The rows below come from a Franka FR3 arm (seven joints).
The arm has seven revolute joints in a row. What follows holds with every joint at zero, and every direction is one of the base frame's. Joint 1 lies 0.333 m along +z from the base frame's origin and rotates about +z. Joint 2 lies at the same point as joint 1 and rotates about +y. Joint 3 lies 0.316 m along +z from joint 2 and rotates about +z. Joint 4 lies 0.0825 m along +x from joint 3 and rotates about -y. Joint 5 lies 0.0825 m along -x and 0.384 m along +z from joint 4 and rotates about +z. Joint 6 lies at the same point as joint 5 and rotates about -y. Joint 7 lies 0.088 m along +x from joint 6 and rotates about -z. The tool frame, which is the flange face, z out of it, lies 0.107 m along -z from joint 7; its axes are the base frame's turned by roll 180, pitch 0 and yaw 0 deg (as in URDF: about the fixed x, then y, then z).
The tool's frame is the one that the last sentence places.
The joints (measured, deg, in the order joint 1, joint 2, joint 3, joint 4, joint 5, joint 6, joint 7), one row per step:
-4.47, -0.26, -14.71, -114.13, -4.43, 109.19, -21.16
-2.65, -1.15, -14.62, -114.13, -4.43, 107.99, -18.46
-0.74, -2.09, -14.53, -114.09, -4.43, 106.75, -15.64
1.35, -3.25, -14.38, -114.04, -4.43, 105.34, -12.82
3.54, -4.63, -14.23, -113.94, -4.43, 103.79, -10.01
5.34, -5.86, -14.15, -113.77, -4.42, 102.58, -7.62
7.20, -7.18, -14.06, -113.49, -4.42, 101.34, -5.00
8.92, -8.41, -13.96, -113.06, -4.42, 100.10, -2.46
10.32, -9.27, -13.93, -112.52, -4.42, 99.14, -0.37
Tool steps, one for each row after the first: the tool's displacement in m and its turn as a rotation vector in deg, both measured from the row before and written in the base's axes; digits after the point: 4 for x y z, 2 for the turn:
0.0016, 0.0178, 0.0065, 0.01, 0.15, -0.86
0.0010, 0.0185, 0.0072, -0.02, 0.11, -0.88
-0.0001, 0.0206, 0.0089, -0.01, 0.06, -0.65
-0.0017, 0.0212, 0.0110, 0.01, -0.06, -0.54
-0.0022, 0.0167, 0.0106, -0.01, -0.29, -0.56
-0.0030, 0.0170, 0.0121, -0.02, -0.45, -0.72
-0.0033, 0.0155, 0.0124, -0.01, -0.50, -0.77
-0.0024, 0.0119, 0.0105, -0.02, -0.50, -0.71

